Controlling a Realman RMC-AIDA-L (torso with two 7-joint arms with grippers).
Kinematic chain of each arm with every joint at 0, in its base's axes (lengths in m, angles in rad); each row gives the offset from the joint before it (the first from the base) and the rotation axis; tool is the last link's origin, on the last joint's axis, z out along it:
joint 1: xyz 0 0 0.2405 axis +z
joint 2: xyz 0 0 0 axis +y
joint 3: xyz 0 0 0.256 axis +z
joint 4: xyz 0 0 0 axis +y
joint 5: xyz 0 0 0.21 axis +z
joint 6: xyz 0 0 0 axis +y
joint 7: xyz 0 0 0.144 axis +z
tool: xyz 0 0 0
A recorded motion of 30 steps. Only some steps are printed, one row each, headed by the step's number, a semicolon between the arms.
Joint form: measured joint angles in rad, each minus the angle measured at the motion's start. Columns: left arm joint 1, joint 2, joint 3, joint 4, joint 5, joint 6, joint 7; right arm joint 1, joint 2, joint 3, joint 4, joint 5, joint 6, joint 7.
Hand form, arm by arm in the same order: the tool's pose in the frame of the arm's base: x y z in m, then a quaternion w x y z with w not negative. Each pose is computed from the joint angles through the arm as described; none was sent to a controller.
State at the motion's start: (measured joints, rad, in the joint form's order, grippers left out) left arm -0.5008 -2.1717 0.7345 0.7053 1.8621 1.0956 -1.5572; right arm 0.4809 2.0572 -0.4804 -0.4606 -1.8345 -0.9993 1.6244
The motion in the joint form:
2: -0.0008 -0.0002 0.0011 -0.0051 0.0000 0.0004 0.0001; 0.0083 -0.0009 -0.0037 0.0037 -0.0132 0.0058 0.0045
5: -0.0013 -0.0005 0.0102 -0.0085 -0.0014 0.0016 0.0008; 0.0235 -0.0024 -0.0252 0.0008 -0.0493 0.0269 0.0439
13: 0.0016 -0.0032 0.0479 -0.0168 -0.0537 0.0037 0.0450; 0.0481 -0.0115 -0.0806 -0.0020 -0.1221 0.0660 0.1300
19: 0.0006 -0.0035 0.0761 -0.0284 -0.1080 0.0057 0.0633; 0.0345 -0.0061 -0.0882 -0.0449 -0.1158 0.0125 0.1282
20: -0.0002 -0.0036 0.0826 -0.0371 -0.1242 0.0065 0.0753; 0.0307 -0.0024 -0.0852 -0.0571 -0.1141 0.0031 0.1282
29: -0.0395 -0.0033 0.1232 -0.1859 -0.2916 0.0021 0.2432; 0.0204 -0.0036 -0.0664 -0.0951 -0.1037 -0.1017 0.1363
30: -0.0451 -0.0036 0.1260 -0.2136 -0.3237 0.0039 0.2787; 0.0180 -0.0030 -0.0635 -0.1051 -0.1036 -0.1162 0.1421
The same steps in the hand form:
2: -0.2770 0.3701 -0.0134 0.29594 -0.85045 -0.35710 -0.24826; 0.3571 0.3580 0.0221 0.36573 -0.72438 0.51503 0.27616
5: -0.2758 0.3695 -0.0157 0.29166 -0.85270 -0.35600 -0.24718; 0.3547 0.3623 0.0185 0.35878 -0.72999 0.52040 0.25995
13: -0.2688 0.3691 -0.0204 0.28728 -0.85888 -0.33763 -0.25651; 0.3524 0.3685 0.0129 0.34607 -0.74065 0.53111 0.22270
19: -0.2623 0.3698 -0.0231 0.28251 -0.85781 -0.33216 -0.27208; 0.3465 0.3670 0.0176 0.33696 -0.75218 0.51627 0.23268
20: -0.2610 0.3695 -0.0247 0.28103 -0.85780 -0.33009 -0.27612; 0.3454 0.3666 0.0189 0.33697 -0.75270 0.51387 0.23628
29: -0.2495 0.3681 -0.0470 0.27199 -0.85497 -0.31216 -0.31242; 0.3351 0.3632 0.0268 0.31213 -0.76308 0.50041 0.26435
30: -0.2484 0.3673 -0.0501 0.27324 -0.85303 -0.30924 -0.31944; 0.3338 0.3627 0.0287 0.30939 -0.76374 0.49903 0.26822

